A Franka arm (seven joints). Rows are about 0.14 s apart.
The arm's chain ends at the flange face. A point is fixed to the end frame.
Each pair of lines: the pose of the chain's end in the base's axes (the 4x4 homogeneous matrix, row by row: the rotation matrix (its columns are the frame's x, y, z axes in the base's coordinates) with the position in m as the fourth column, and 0 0 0 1 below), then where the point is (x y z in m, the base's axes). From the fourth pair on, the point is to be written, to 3 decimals.
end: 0.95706, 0.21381, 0.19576, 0.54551; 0.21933, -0.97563, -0.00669, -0.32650; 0.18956, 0.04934, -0.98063, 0.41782; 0, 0, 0, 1
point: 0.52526 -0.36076 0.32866
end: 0.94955, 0.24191, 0.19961, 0.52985; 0.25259, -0.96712, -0.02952, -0.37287; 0.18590, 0.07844, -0.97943, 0.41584; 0, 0, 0, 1
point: 0.51094 -0.41029 0.32766
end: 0.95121, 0.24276, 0.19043, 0.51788; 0.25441, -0.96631, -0.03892, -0.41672; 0.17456, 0.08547, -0.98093, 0.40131; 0, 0, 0, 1
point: 0.49815 -0.45499 0.31367
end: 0.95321, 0.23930, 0.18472, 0.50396; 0.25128, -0.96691, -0.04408, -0.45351; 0.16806, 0.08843, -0.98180, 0.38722; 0, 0, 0, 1
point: 0.484 -0.492 0.300
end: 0.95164, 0.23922, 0.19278, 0.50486; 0.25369, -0.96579, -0.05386, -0.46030; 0.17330, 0.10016, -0.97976, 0.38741; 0, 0, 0, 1
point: 0.485 -0.500 0.300
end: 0.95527, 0.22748, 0.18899, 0.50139; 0.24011, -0.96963, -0.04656, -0.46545; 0.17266, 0.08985, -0.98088, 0.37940; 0, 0, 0, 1
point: 0.481 -0.504 0.292
